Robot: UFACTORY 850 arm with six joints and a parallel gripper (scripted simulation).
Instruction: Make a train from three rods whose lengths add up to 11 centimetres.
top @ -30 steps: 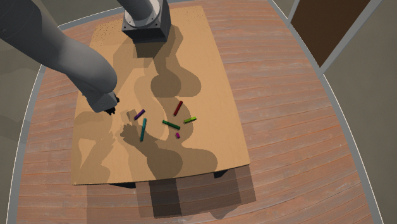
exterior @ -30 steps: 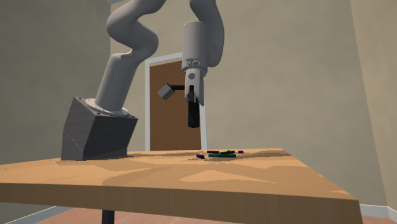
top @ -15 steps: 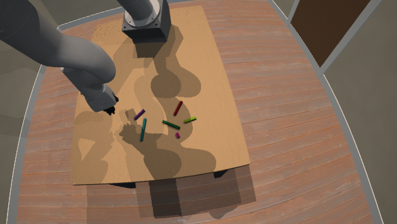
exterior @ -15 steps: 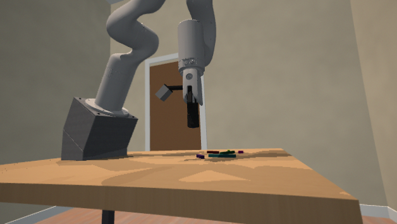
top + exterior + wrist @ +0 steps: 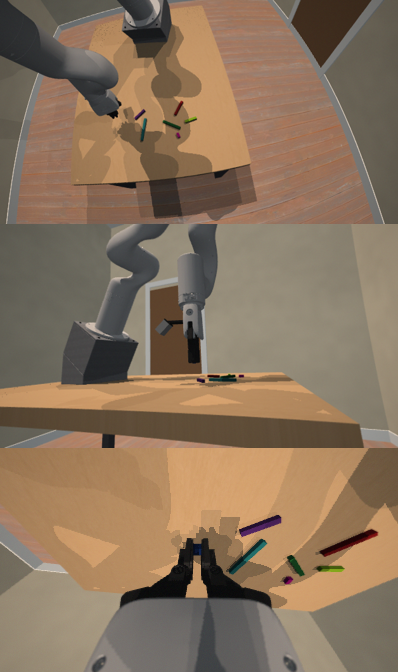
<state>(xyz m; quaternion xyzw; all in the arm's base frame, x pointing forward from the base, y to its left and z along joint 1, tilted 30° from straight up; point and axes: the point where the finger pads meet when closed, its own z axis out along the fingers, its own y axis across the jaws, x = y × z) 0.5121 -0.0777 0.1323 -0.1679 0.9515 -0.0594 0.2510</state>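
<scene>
The magenta rod lies 270 mm to the left of my hand, 80 mm below it and 70 mm ahead of it. Round my hand: turquoise rod: 120 mm to the left, 80 mm below, 40 mm ahead; small blue rod: 20 mm below; purple rod: 100 mm to the left, 80 mm below, 30 mm behind.
</scene>
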